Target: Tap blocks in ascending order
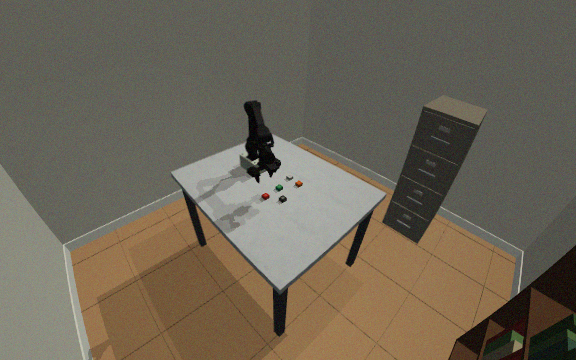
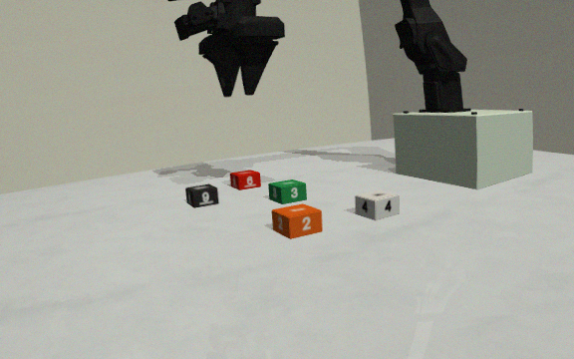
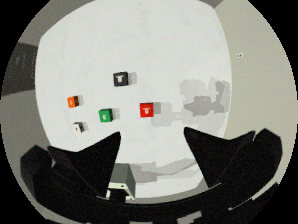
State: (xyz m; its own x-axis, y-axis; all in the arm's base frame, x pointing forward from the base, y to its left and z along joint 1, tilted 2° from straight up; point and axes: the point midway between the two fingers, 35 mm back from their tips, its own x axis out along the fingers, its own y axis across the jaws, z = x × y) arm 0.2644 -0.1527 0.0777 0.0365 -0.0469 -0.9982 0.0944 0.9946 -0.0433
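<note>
The orange block is 230 mm to the left of my gripper tip, 120 mm below it and 60 mm ahead of it. Round my gripper tip: red block (120 mm below); then black block (120 mm below, 90 mm ahead, 50 mm to the left); then green block (120 mm to the left, 120 mm below).
</note>
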